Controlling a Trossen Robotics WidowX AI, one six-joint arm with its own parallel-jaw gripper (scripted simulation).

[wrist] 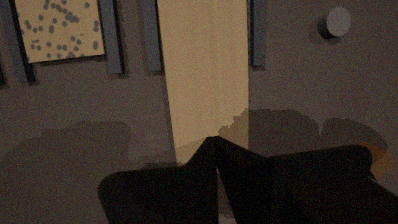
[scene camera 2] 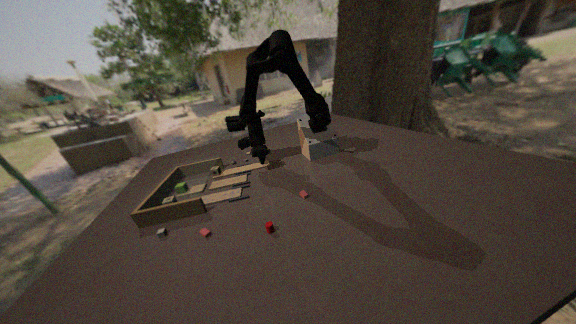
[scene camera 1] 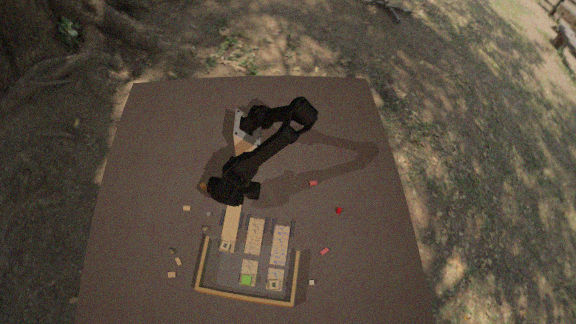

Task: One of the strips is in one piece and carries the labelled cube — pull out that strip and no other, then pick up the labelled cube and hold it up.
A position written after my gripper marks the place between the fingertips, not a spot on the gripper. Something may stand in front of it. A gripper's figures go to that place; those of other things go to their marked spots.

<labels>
My gripper (wrist: 212,142) is 0.11 m from the lens. A strip (wrist: 205,56) is 0.10 m from the lens. A grey peg (wrist: 329,26) is 0.14 m from the lens. The marked spots on the strip and the grey peg are 0.09 m apart.
</labels>
